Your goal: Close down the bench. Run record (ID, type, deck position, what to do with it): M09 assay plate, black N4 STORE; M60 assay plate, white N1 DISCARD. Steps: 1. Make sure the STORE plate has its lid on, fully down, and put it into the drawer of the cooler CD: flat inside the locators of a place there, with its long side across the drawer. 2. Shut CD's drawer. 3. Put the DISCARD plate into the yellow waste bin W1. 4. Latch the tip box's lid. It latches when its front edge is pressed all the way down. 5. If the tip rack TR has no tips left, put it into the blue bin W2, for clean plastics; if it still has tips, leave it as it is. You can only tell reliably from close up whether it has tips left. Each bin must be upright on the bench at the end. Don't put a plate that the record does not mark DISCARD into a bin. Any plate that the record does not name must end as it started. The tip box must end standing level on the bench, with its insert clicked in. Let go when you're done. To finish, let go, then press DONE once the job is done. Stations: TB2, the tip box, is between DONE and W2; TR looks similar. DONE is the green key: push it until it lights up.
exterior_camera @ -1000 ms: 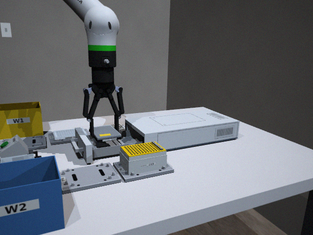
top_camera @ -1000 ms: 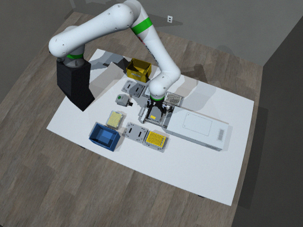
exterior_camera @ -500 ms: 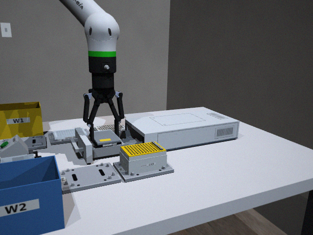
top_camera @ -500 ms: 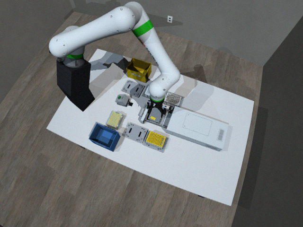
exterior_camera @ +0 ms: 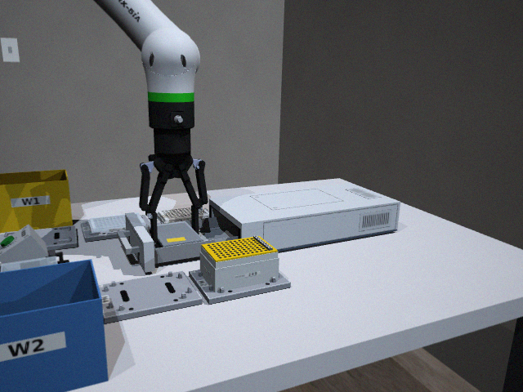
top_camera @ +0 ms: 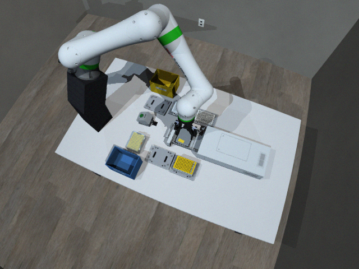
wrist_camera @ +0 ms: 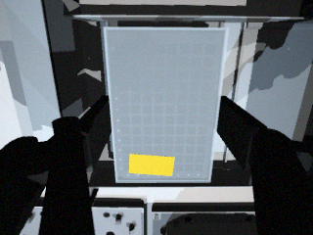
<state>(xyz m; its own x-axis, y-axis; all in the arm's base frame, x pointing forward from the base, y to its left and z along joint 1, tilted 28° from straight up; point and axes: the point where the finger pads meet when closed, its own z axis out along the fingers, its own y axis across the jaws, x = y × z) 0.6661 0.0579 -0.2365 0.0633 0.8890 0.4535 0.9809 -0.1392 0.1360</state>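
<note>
Now: the black plate 2 cm below my hand. The rest, counted from my hand: cooler drawer (4 cm ahead, 2 cm below); then cooler CD (18 cm ahead, 2 cm below, 1 cm to the right); then white plate (18 cm to the left, 9 cm ahead, 4 cm below).
</note>
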